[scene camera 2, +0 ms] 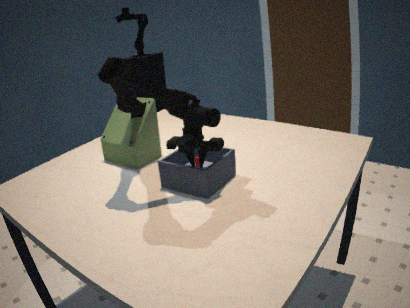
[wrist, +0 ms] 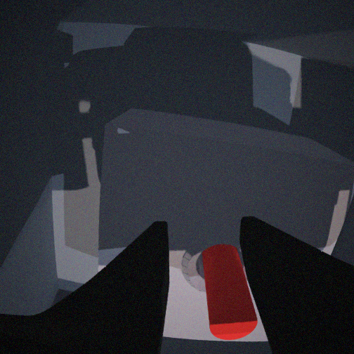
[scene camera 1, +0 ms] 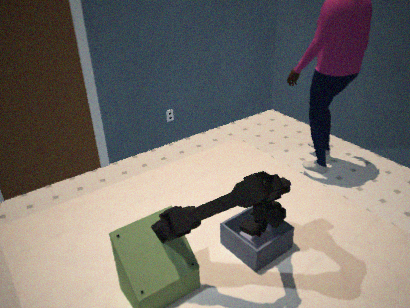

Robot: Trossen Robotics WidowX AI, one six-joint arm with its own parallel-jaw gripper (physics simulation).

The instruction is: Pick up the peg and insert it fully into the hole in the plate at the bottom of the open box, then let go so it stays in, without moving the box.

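Where they show: gripper, fingertip midpoint: (scene camera 2: 197, 167) (scene camera 1: 260, 234); arm's base at its link origin: (scene camera 2: 138, 110) (scene camera 1: 164, 229).
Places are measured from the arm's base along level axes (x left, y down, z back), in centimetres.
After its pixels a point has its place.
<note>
The red peg (scene camera 2: 197, 161) {x -12.3, y 13.1, z -32.6 cm} (wrist: 227, 287) stands tilted between the fingers of my gripper (scene camera 1: 253, 231) {x -13.3, y 14.8, z -33.0 cm} (scene camera 2: 196, 165) {x -13.3, y 14.8, z -33.0 cm} (wrist: 204, 231), inside the open dark grey box (scene camera 1: 239, 250) {x -12.1, y 16.6, z -22.7 cm} (scene camera 2: 181, 177) {x -21.3, y 15.0, z -31.3 cm}. In the wrist view the fingers are open wider than the peg. A gap shows on its left, and its right side is close to or against the right finger. The pale plate (wrist: 185, 310) lies below. The hole's round rim (wrist: 188, 267) shows partly behind the peg's far end. Whether that end is in the hole is hidden.
The box walls rise around my fingers. A green sloped block (scene camera 1: 147, 255) {x -2.4, y 3.6, z 8.8 cm} (scene camera 2: 120, 153) {x -10.1, y 15.4, z 4.7 cm} stands beside the box under the arm's base end. The wooden table (scene camera 2: 240, 215) {x -27.9, y 20.8, z -54.4 cm} carries both. A person in a pink top (scene camera 1: 345, 45) stands beyond the table.
</note>
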